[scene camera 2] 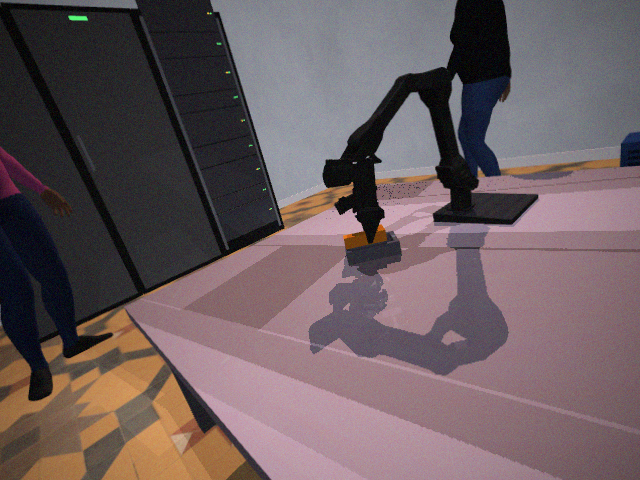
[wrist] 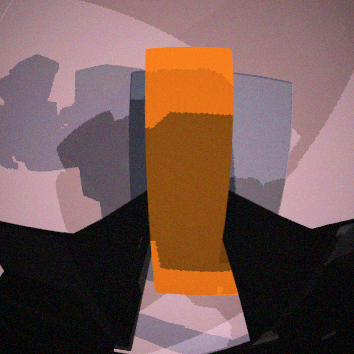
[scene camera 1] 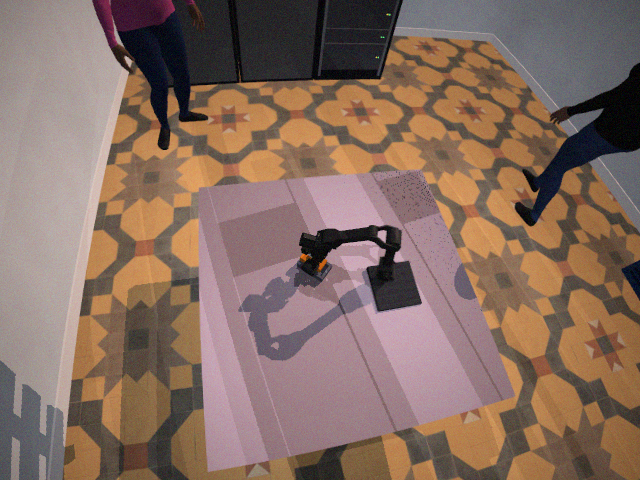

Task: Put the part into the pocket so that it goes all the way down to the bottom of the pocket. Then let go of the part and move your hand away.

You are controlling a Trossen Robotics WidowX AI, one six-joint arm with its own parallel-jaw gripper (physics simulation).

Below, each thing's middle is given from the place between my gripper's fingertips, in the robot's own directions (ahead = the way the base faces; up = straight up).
I see my gripper 1 cm past the orange L-shaped part (wrist: pixel 188 89), 1 cm to the left of it and 1 cm below it. The rest, counted from my hand: grey pocket block (wrist: pixel 262 106): 1 cm behind, 2 cm below.
